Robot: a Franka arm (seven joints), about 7 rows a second.
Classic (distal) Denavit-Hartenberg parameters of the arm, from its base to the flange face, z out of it. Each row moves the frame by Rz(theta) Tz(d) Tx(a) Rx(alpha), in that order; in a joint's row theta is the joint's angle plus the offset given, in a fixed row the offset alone. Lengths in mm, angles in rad.
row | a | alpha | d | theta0
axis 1 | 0 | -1.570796 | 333 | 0
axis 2 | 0 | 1.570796 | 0 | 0
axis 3 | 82.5 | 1.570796 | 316 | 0
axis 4 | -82.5 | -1.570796 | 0 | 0
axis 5 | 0 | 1.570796 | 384 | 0
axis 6 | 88 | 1.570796 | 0 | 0
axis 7 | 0 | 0 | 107 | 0
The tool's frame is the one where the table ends.
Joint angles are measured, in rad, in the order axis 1, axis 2, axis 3, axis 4, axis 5, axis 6, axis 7. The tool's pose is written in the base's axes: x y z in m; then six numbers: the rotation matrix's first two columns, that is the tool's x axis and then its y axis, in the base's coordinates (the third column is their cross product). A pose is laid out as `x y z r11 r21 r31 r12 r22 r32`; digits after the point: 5 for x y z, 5 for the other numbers.
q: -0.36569 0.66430 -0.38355 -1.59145 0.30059 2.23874 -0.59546
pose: 0.54273 -0.44072 0.26943 0.96630 -0.25460 0.03787 -0.25529 -0.96675 0.01453
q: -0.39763 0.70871 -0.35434 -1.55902 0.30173 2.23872 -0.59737
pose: 0.54510 -0.44627 0.24984 0.96641 -0.25575 0.02547 -0.25590 -0.96670 0.00268
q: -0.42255 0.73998 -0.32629 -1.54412 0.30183 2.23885 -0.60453
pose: 0.54560 -0.44716 0.23145 0.96822 -0.24985 0.01093 -0.24968 -0.96822 -0.01452
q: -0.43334 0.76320 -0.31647 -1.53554 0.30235 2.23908 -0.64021
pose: 0.54448 -0.44835 0.21806 0.97611 -0.21725 -0.00190 -0.21723 -0.97587 -0.02207
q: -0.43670 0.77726 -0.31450 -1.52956 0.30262 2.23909 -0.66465
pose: 0.54391 -0.44921 0.21073 0.98093 -0.19412 -0.00935 -0.19430 -0.98064 -0.02430
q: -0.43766 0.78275 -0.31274 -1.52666 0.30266 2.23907 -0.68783
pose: 0.54433 -0.44894 0.20798 0.98530 -0.17044 -0.01126 -0.17068 -0.98499 -0.02584
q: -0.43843 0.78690 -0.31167 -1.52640 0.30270 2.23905 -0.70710
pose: 0.54397 -0.44867 0.20512 0.98837 -0.15138 -0.01430 -0.15174 -0.98803 -0.02786
